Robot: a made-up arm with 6 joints. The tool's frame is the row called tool. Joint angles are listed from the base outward.
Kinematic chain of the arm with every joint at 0, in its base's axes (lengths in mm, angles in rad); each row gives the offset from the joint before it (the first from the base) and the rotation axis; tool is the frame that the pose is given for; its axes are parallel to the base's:
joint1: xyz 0 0 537.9 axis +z
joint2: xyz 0 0 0 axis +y
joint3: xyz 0 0 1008.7 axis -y
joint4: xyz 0 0 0 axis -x
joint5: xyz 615.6 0 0 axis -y
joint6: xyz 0 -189 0 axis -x
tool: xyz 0 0 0
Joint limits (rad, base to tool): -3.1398..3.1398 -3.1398..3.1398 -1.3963..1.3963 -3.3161..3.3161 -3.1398..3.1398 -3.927..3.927
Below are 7 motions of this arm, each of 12 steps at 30 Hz.
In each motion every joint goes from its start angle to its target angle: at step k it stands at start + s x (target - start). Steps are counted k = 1, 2, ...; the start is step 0. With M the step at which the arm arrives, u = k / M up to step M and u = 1 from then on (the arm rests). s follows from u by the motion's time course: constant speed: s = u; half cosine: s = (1 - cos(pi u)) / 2; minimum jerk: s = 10 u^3 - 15 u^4 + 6 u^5.
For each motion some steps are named. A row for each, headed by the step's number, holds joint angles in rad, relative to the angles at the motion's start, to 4 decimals.
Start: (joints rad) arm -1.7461 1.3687 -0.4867 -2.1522 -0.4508 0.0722
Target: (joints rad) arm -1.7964 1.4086 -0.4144 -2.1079 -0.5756 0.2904
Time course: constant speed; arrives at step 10
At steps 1, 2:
1: -0.0050 0.0040 0.0072 0.0044 -0.0125 0.0218
2: -0.0101 0.0080 0.0145 0.0089 -0.0250 0.0436

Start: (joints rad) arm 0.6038 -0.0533 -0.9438 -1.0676 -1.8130 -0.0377
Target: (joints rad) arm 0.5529 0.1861 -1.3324 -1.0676 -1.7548 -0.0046
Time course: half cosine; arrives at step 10
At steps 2, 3, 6, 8, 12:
2: -0.0049 0.0229 -0.0371 0.0000 0.0056 0.0032
3: -0.0105 0.0493 -0.0801 0.0000 0.0120 0.0068
6: -0.0333 0.1567 -0.2543 0.0000 0.0381 0.0217
8: -0.0460 0.2165 -0.3515 0.0000 0.0526 0.0299
12: -0.0509 0.2394 -0.3886 0.0000 0.0582 0.0331

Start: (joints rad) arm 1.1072 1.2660 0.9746 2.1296 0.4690 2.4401
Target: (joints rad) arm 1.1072 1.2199 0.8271 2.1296 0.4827 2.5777
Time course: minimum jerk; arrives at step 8
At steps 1, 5, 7, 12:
1: 0.0000 -0.0007 -0.0024 0.0000 0.0002 0.0022
5: 0.0000 -0.0334 -0.1069 0.0000 0.0099 0.0997
7: 0.0000 -0.0454 -0.1451 0.0000 0.0135 0.1354
12: 0.0000 -0.0461 -0.1475 0.0000 0.0137 0.1376

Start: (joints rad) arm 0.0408 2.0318 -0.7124 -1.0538 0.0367 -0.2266
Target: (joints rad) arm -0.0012 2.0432 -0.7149 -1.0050 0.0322 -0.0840
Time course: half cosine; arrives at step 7
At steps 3, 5, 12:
3: -0.0163 0.0044 -0.0010 0.0190 -0.0017 0.0554
5: -0.0341 0.0093 -0.0020 0.0396 -0.0037 0.1158
12: -0.0420 0.0114 -0.0025 0.0488 -0.0045 0.1426

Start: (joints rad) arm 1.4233 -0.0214 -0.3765 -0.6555 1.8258 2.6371
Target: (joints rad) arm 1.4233 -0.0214 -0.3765 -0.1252 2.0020 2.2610
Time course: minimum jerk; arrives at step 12
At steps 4, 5, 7, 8, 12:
4: 0.0000 0.0000 0.0000 0.1113 0.0370 -0.0789
5: 0.0000 0.0000 0.0000 0.1838 0.0611 -0.1304
7: 0.0000 0.0000 0.0000 0.3465 0.1151 -0.2457
8: 0.0000 0.0000 0.0000 0.4190 0.1392 -0.2972
12: 0.0000 0.0000 0.0000 0.5303 0.1762 -0.3761

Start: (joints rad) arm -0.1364 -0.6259 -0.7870 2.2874 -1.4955 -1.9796
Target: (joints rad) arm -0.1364 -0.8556 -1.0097 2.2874 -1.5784 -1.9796
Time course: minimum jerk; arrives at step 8
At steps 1, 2, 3, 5, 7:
1: 0.0000 -0.0037 -0.0036 0.0000 -0.0013 0.0000
2: 0.0000 -0.0238 -0.0231 0.0000 -0.0086 0.0000
3: 0.0000 -0.0632 -0.0613 0.0000 -0.0228 0.0000
5: 0.0000 -0.1665 -0.1614 0.0000 -0.0601 0.0000
7: 0.0000 -0.2260 -0.2191 0.0000 -0.0816 0.0000

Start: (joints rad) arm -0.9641 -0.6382 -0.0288 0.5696 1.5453 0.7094
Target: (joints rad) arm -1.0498 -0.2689 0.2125 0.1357 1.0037 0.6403
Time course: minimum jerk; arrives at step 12
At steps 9, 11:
9: -0.0768 0.3311 0.2163 -0.3890 -0.4855 -0.0619
11: -0.0853 0.3674 0.2401 -0.4317 -0.5388 -0.0687

